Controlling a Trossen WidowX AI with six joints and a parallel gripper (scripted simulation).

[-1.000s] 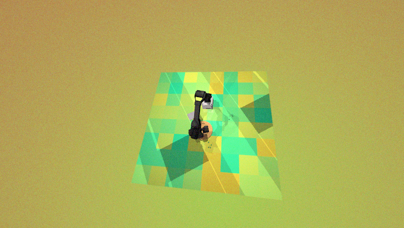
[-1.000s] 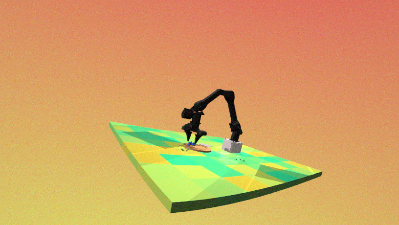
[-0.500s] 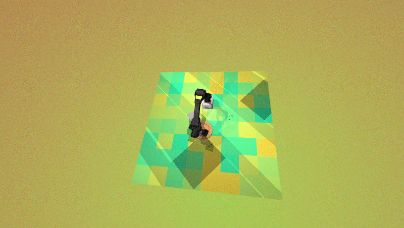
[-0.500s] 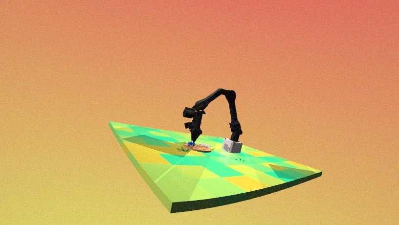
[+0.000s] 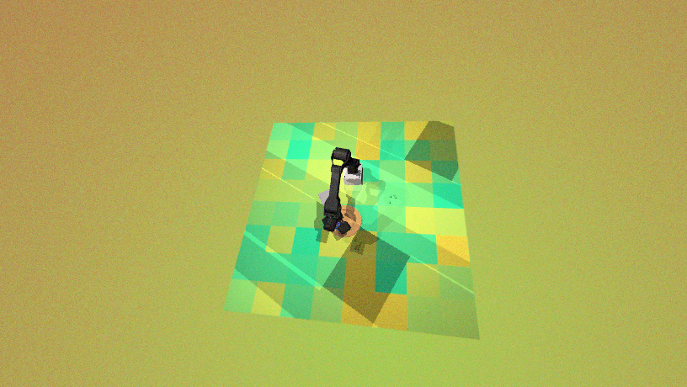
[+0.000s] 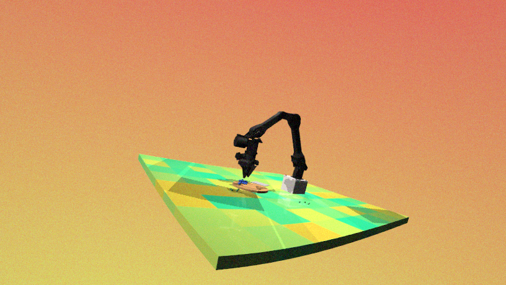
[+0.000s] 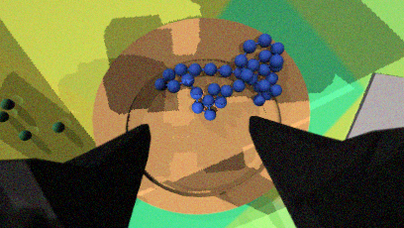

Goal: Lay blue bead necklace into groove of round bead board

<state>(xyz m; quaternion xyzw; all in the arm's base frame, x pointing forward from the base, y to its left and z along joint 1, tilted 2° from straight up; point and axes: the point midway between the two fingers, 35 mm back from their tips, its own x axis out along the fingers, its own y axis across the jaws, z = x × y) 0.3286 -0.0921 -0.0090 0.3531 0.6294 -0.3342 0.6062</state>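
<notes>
Right now the round bead board is 2 cm behind my gripper tip, 3 cm to the left of it and 4 cm below it. Round my gripper tip: flat grey piece 20 cm behind, 8 cm to the right, 5 cm below.
</notes>
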